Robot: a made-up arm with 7 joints.
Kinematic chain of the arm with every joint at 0, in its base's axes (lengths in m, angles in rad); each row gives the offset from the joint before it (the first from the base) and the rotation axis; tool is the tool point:
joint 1: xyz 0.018 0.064 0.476 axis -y
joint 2: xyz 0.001 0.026 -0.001 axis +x
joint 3: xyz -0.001 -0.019 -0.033 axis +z
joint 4: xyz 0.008 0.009 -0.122 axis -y
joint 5: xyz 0 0.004 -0.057 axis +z
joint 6: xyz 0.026 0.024 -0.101 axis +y
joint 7: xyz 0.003 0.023 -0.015 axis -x
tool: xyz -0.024 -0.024 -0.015
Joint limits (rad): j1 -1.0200..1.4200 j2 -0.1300..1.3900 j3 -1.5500..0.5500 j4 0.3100..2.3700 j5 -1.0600..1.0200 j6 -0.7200..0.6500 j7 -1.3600..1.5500
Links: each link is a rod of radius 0.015 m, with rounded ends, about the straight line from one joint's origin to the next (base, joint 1, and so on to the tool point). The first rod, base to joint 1, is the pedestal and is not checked.
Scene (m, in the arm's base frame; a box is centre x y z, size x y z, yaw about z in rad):
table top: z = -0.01
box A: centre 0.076 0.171 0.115 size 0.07 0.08 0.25 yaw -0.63
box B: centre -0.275 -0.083 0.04 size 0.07 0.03 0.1 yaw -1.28
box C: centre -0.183 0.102 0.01 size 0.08 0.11 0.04 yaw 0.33
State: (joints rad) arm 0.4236 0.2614 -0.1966 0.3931 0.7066 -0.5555 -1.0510
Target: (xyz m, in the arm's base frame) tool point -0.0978 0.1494 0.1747
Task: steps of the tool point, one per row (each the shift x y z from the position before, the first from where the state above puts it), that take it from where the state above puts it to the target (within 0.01 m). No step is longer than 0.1 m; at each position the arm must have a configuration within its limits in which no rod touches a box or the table.
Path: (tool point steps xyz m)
1: -0.0082 -0.0592 -0.0256
2: -0.0236 -0.0659 -0.0222
3: -0.0395 -0.0664 -0.0133
4: -0.0515 -0.0606 -0.0006
5: -0.0252 0.0190 -0.0086
6: -0.0316 0.0323 -0.0080
7: -0.0424 0.0424 -0.0021
8: -0.0533 0.0477 0.0109
9: -0.0593 0.0475 0.0299

